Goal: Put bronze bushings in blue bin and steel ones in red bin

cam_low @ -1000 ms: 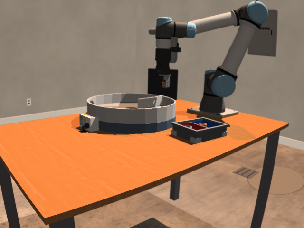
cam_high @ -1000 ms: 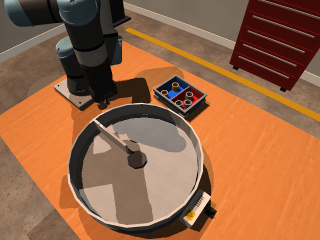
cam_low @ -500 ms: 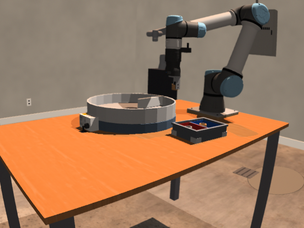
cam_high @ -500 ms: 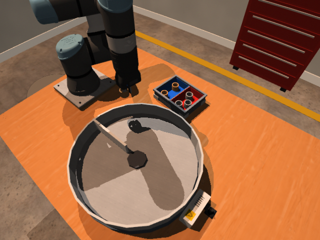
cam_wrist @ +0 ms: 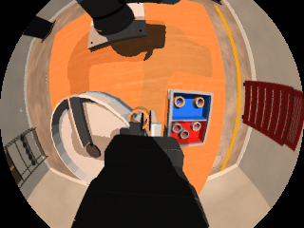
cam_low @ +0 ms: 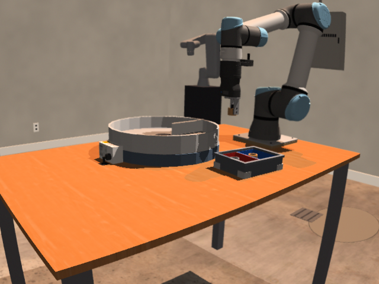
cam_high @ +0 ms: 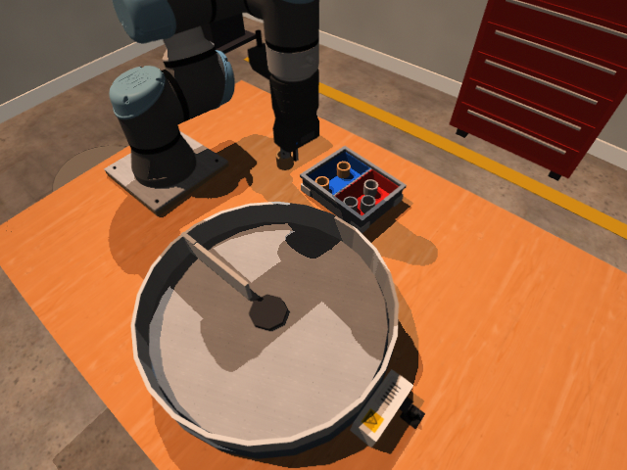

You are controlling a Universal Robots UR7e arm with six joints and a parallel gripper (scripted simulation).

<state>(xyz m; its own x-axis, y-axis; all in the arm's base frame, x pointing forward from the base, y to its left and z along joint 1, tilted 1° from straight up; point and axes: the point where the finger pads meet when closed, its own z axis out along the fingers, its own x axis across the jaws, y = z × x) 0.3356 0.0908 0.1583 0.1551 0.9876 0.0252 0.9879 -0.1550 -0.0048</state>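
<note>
Right now my hand is 6 cm short of the bin, 13 cm to the right of it and 15 cm above it. From my hand the other things lie so: turntable 14 cm ahead, 22 cm to the right, 12 cm below.
</note>
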